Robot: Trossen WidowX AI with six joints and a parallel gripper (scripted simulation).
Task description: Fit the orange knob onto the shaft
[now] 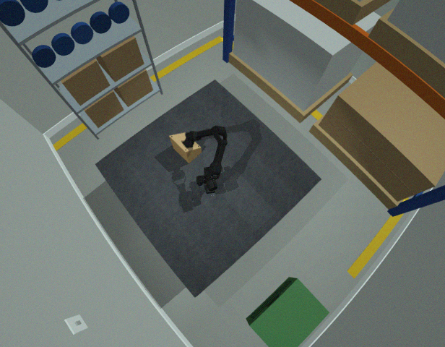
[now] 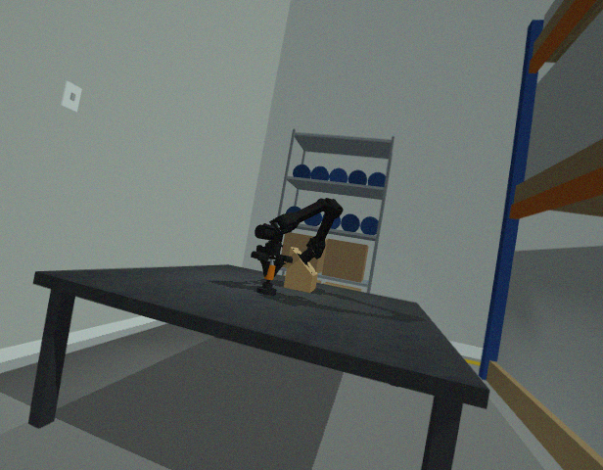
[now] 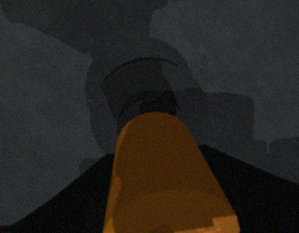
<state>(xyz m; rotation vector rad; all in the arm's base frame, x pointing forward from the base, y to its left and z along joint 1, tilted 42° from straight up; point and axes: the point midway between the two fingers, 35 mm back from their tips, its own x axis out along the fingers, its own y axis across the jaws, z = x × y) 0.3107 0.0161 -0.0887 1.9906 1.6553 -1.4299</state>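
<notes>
Right now the orange knob is 2 cm above my gripper tip. The rest, counted from my gripper tip: dark round pedestal 4 cm below.
</notes>
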